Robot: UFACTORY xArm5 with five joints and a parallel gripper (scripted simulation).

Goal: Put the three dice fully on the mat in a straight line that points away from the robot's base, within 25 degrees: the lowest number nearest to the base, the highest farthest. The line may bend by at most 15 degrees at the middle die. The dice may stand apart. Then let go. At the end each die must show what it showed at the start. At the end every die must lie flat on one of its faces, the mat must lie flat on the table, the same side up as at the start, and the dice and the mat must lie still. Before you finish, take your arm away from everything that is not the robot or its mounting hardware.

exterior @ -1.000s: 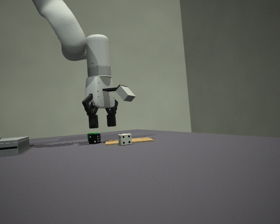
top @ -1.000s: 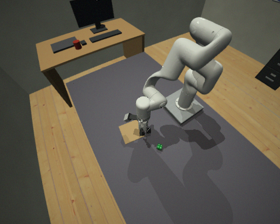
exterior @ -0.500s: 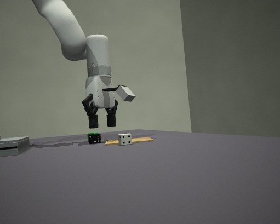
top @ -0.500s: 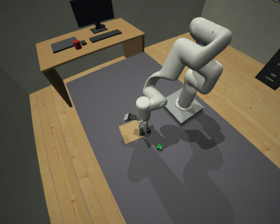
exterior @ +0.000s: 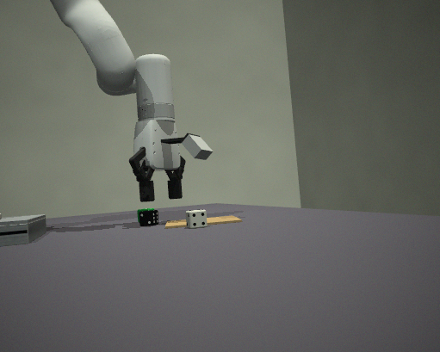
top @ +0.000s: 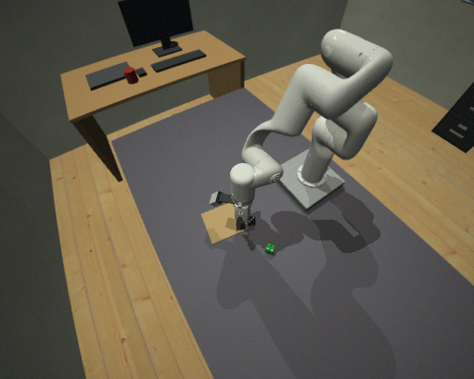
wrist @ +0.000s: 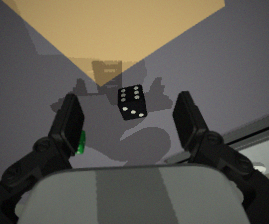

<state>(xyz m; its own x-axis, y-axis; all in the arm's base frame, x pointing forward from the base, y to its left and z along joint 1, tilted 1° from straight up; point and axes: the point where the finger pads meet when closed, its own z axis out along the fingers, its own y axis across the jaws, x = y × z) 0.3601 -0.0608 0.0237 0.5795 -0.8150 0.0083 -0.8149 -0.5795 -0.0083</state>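
Right now the black die is 2 cm behind my hand, 2 cm to the left of it and 4 cm below it. From my hand the other things lie so: tan mat 6 cm ahead, 6 cm to the right, 6 cm below; then green die 15 cm to the left, 4 cm below; then white die 1 cm ahead, 15 cm to the right, 4 cm below.
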